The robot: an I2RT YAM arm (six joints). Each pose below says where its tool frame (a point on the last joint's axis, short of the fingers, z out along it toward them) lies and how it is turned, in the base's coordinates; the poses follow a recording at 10 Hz.
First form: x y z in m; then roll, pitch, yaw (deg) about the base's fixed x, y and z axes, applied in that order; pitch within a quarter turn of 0, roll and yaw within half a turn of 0.
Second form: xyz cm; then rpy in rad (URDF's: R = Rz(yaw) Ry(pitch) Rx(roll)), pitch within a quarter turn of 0, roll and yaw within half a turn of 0. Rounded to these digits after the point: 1 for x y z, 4 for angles.
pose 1, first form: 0.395, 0.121, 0.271, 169.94, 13.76, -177.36
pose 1, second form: 39.5, 12.1, 27.1, 2.9660, 0.2402, -3.0955
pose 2, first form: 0.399, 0.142, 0.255, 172.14, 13.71, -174.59
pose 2, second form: 39.9, 14.2, 25.5, 3.0044, 0.2393, -3.0472
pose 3, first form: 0.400, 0.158, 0.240, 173.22, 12.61, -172.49
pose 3, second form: 40.0, 15.8, 24.0, 3.0233, 0.2201, -3.0105
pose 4, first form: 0.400, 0.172, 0.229, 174.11, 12.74, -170.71
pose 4, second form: 40.0, 17.2, 22.9, 3.0388, 0.2224, -2.9795
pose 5, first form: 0.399, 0.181, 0.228, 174.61, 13.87, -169.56
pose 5, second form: 39.9, 18.1, 22.8, 3.0475, 0.2421, -2.9594
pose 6, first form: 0.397, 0.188, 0.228, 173.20, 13.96, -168.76
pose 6, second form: 39.7, 18.8, 22.8, 3.0229, 0.2436, -2.9454
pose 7, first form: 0.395, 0.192, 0.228, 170.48, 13.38, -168.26
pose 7, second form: 39.5, 19.2, 22.8, 2.9754, 0.2335, -2.9367
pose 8, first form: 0.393, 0.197, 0.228, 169.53, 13.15, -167.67
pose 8, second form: 39.3, 19.7, 22.8, 2.9589, 0.2295, -2.9264
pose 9, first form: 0.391, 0.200, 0.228, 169.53, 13.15, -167.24
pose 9, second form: 39.1, 20.0, 22.8, 2.9589, 0.2295, -2.9189
